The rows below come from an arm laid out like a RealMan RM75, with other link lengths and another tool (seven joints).
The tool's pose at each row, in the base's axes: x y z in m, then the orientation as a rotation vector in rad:
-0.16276, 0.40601, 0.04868, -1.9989, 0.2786, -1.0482
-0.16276, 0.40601, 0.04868, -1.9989, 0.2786, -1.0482
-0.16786, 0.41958, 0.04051, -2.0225, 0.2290, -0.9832
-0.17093, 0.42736, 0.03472, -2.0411, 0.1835, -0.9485
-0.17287, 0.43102, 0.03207, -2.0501, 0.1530, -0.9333
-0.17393, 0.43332, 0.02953, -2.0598, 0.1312, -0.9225
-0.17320, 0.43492, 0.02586, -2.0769, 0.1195, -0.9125
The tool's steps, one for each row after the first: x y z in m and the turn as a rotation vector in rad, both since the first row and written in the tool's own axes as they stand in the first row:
0.00000, 0.00000, 0.00000, 0.0000, 0.0000, 0.0000
-0.01505, -0.00309, 0.00638, 0.0109, -0.0672, -0.0077
-0.02441, -0.00405, 0.01026, 0.0181, -0.1112, -0.0261
-0.02908, -0.00464, 0.01168, 0.0242, -0.1342, -0.0411
-0.03242, -0.00432, 0.01296, 0.0255, -0.1514, -0.0532
-0.03491, -0.00238, 0.01553, 0.0164, -0.1663, -0.0620

